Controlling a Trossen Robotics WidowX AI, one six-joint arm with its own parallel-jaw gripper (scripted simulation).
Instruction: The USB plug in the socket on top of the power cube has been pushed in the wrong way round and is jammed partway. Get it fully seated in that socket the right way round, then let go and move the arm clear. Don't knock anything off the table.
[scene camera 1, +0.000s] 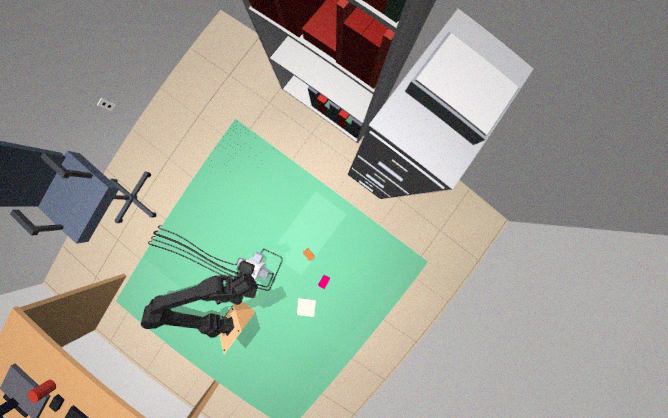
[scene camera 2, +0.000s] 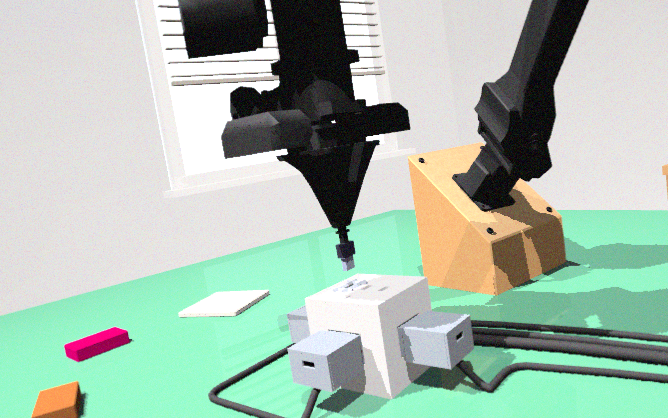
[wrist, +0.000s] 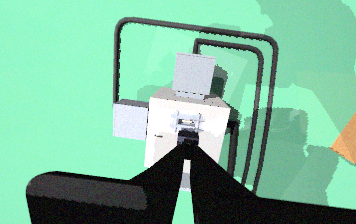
My gripper (scene camera 2: 341, 227) carries a USB plug. Further things: a white flat card (scene camera 2: 230, 303), a pink block (scene camera 2: 101, 342) and a white power cube (scene camera 2: 374, 310).
My gripper is seen too in the wrist view (wrist: 187, 151). The white power cube is seen too in the wrist view (wrist: 161, 139). The wrist view misses the white flat card: it is out of frame. The wrist view misses the pink block: it is out of frame.
